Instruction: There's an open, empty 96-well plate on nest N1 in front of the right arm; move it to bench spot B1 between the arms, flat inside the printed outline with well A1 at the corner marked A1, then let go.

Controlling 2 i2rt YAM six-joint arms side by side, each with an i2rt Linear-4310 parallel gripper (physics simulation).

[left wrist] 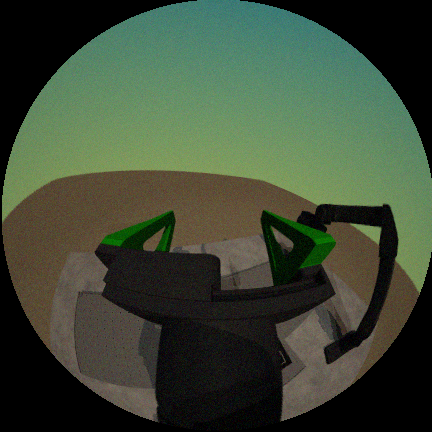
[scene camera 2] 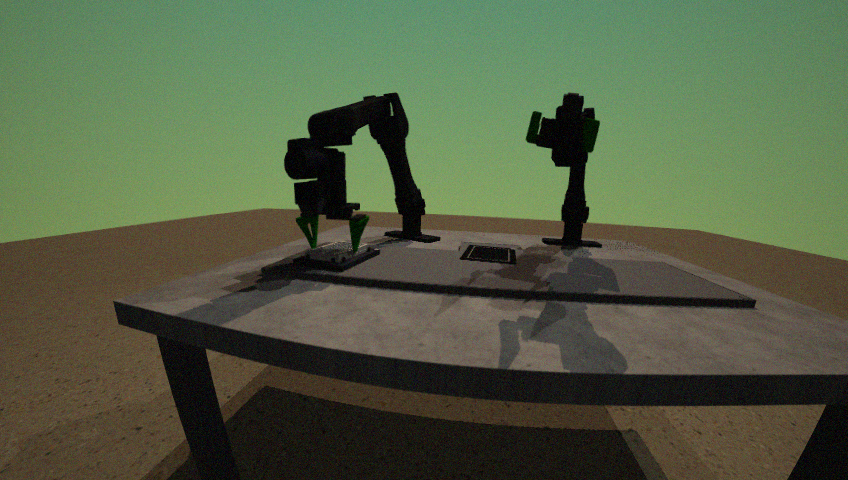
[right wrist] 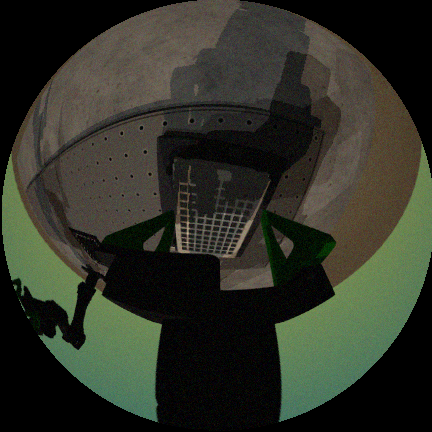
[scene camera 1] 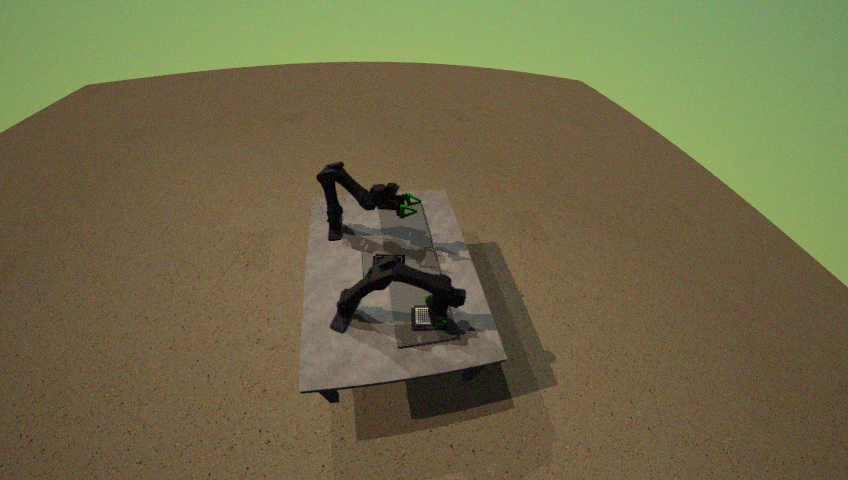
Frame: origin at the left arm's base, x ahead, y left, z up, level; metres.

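Seen in the pictures: left gripper, fingertip midpoint: [left wrist: 217, 214] [scene camera 2: 558, 117] [scene camera 1: 419, 206]; right gripper, fingertip midpoint: [scene camera 2: 334, 250] [right wrist: 217, 214] [scene camera 1: 432, 316]; left arm's base, link origin: [scene camera 2: 571, 243] [right wrist: 94, 272] [scene camera 1: 335, 227]; right arm's base, link origin: [left wrist: 342, 346] [scene camera 2: 411, 237] [scene camera 1: 345, 312].
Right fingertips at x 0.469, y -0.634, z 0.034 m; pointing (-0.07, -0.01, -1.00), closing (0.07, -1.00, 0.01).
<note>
Pixels of each thing's top centre, then the offset from my right fingertips to it. "spot": a spot on its surface instead. Level surfaces: height alone.
- pale 96-well plate, top centre: [right wrist: 212, 225] [scene camera 2: 338, 247] [scene camera 1: 429, 315] dx -0.012, dy +0.005, dz +0.005 m
- dark nest N1, surface spot: [right wrist: 166, 187] [scene camera 2: 352, 259] spot: dx +0.025, dy +0.053, dz -0.010 m
- Spot B1, surface spot: [scene camera 2: 489, 254] [right wrist: 92, 248] spot: dx -0.154, dy +0.332, dz -0.020 m
- thin perforated board, surface height: dz -0.021 m
- grey table, surface height: dz -0.034 m
The pale 96-well plate [scene camera 1: 421, 315] [scene camera 2: 338, 249] [right wrist: 215, 227] sits in the dark nest N1 [scene camera 1: 415, 326] [scene camera 2: 358, 259] [right wrist: 166, 187]. My right gripper [scene camera 1: 433, 311] [scene camera 2: 334, 248] [right wrist: 217, 214] points down and is open, with its green fingertips low at two opposite sides of the plate; whether they touch it is unclear. My left gripper [scene camera 1: 417, 205] [scene camera 2: 562, 132] [left wrist: 217, 214] is open, empty and raised, far from the plate. Spot B1 [scene camera 1: 389, 258] [scene camera 2: 489, 254] [right wrist: 85, 241] is a dark pad with a light outline. Its A1 mark is not legible.
A thin perforated board [scene camera 1: 410, 285] [scene camera 2: 642, 282] [left wrist: 112, 340] [right wrist: 112, 172] lies on the grey table [scene camera 1: 351, 368] [scene camera 2: 416, 327], under the nest. In scene camera 1 the right arm [scene camera 1: 416, 274] passes close to B1 and partly covers it. Arm shadows cross the board and part of the plate.
</note>
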